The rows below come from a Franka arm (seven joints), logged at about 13 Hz.
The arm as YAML. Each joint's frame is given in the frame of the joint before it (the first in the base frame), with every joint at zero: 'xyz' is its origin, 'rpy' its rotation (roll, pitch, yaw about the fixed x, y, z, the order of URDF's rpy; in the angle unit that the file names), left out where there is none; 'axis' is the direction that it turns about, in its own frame. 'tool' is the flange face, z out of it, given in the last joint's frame.
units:
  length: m
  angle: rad
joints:
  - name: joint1
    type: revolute
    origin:
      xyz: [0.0, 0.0, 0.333]
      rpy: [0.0, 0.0, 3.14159]
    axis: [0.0, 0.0, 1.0]
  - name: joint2
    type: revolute
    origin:
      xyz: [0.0, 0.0, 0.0]
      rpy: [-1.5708, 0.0, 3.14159]
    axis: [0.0, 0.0, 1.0]
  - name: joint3
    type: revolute
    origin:
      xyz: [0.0, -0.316, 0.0]
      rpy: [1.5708, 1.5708, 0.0]
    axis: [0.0, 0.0, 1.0]
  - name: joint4
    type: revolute
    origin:
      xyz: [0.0, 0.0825, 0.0]
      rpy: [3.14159, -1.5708, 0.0]
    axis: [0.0, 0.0, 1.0]
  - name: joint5
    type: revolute
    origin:
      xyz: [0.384, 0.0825, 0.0]
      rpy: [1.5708, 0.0, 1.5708]
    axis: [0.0, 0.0, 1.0]
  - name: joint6
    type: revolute
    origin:
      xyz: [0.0, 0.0, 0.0]
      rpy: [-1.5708, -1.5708, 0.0]
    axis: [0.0, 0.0, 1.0]
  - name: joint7
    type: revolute
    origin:
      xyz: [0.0, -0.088, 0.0]
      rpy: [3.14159, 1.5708, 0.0]
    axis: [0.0, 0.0, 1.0]
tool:
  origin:
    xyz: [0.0, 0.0, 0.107]
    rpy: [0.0, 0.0, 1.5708]
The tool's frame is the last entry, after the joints.
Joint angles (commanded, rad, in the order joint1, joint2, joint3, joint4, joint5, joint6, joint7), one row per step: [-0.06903, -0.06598, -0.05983, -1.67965, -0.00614, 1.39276, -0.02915]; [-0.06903, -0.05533, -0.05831, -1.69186, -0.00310, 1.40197, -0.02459]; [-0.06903, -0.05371, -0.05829, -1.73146, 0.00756, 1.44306, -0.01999]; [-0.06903, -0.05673, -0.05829, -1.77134, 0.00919, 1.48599, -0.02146]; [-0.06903, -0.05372, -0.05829, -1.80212, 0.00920, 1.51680, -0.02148]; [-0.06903, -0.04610, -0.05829, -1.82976, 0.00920, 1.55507, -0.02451]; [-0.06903, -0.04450, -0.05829, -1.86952, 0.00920, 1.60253, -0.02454]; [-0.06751, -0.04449, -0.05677, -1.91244, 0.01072, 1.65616, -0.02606]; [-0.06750, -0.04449, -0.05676, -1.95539, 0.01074, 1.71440, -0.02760]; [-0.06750, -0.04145, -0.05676, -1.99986, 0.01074, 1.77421, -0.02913]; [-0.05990, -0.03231, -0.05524, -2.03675, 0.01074, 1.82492, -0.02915]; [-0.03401, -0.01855, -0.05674, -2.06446, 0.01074, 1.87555, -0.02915]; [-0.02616, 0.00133, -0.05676, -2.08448, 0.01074, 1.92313, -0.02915]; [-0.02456, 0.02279, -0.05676, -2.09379, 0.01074, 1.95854, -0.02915]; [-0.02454, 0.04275, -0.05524, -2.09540, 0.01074, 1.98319, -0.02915]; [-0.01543, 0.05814, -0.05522, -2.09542, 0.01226, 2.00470, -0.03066]
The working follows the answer.
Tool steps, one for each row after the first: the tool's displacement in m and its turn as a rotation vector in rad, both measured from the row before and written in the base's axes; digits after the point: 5 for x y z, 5 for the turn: [0.00327, 0.00094, -0.01037, 0.00302, 0.01335, -0.00304]; [0.00267, 0.00101, -0.01617, 0.00939, -0.00105, -0.00547]; [0.00105, 0.00004, -0.01386, 0.00130, -0.00629, 0.00086]; [0.00126, -0.00011, -0.01363, 0.00017, 0.00298, -0.00026]; [0.00302, -0.00030, -0.01416, -0.00021, -0.00305, 0.00257]; [0.00090, -0.00010, -0.01597, -0.00096, -0.00603, -0.00042]; [0.00046, 0.00170, -0.01615, 0.00022, -0.01083, 0.00357]; [0.00007, -0.00002, -0.01579, -0.00176, -0.01520, 0.00089]; [-0.00036, 0.00004, -0.01784, -0.00164, -0.01221, 0.00086]; [0.00047, 0.00478, -0.01804, -0.00134, -0.00457, 0.00861]; [0.00285, 0.01257, -0.01620, -0.00191, -0.00903, 0.02387]; [0.00318, 0.00390, -0.01609, -0.00203, -0.00756, 0.00737]; [0.00358, 0.00060, -0.01299, -0.00179, -0.00454, 0.00129]; [0.00381, 0.00055, -0.00959, -0.00145, -0.00300, 0.00136]; [0.00373, 0.00474, -0.00673, 0.00006, -0.00616, 0.00965]
Tool pose at each row, in the base's axes (x y z in m, rotation vector in rad; rounded; the steps above come from the unrounded poses): [0.50666, -0.06738, 0.59597, -3.10358, 0.15464, 0.34401]; [0.50993, -0.06644, 0.58561, -3.09832, 0.15886, 0.36460]; [0.51260, -0.06543, 0.56944, -3.08816, 0.16508, 0.36250]; [0.51365, -0.06539, 0.55558, -3.08785, 0.16330, 0.35274]; [0.51491, -0.06550, 0.54195, -3.08725, 0.16374, 0.35734]; [0.51793, -0.06580, 0.52779, -3.08834, 0.15975, 0.35270]; [0.51884, -0.06589, 0.51182, -3.08996, 0.16046, 0.34337]; [0.51929, -0.06419, 0.49567, -3.09168, 0.15465, 0.32669]; [0.51936, -0.06421, 0.47988, -3.09524, 0.15326, 0.30317]; [0.51900, -0.06417, 0.46205, -3.09821, 0.15196, 0.28425]; [0.51948, -0.05939, 0.44400, -3.10135, 0.13880, 0.27742]; [0.52233, -0.04682, 0.42780, -3.10758, 0.10198, 0.26403]; [0.52551, -0.04292, 0.41172, -3.11130, 0.09074, 0.25248]; [0.52909, -0.04233, 0.39873, -3.11367, 0.08894, 0.24549]; [0.53290, -0.04178, 0.38914, -3.11556, 0.08701, 0.24089]; [0.53663, -0.03704, 0.38241, -3.11718, 0.07191, 0.23145]

